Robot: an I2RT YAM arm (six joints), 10 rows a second.
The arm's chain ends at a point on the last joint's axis. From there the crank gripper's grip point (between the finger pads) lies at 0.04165 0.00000 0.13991 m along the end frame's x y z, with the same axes.
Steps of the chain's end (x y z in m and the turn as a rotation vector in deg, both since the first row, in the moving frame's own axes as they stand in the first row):
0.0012 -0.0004 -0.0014 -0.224 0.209 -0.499
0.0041 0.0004 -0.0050 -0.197 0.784 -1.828
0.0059 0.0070 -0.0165 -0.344 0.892 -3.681
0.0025 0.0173 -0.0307 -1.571 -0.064 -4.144
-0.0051 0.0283 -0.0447 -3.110 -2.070 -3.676
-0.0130 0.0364 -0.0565 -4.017 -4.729 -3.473
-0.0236 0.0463 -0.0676 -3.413 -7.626 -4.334
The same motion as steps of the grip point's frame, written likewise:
0.0017 -0.0002 -0.0016 -0.224 0.209 -0.499
0.0060 -0.0005 -0.0056 -0.197 0.784 -1.828
0.0080 0.0051 -0.0172 -0.344 0.892 -3.681
0.0024 0.0181 -0.0307 -1.571 -0.064 -4.144
-0.0100 0.0334 -0.0434 -3.110 -2.070 -3.676
-0.0244 0.0441 -0.0538 -4.017 -4.729 -3.473
-0.0423 0.0523 -0.0635 -3.413 -7.626 -4.334

